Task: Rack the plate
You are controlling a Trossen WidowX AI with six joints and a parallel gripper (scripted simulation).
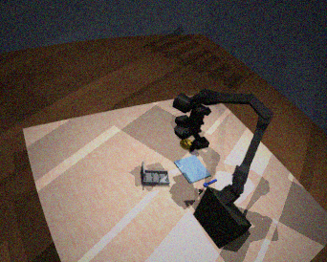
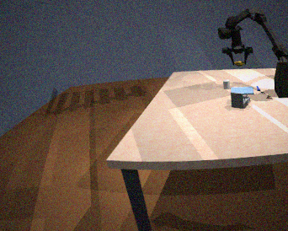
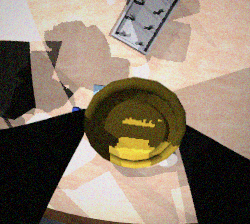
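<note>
Now: the grey dish rack 16 cm below my gripper tip, 12 cm to the left of it and 1 cm behind it. From my gripper tip the other things lie so: blue mat: 18 cm below, 8 cm to the right; yellow plate: 1 cm above; blue spoon: 18 cm below, 12 cm to the right, 11 cm behind.
</note>
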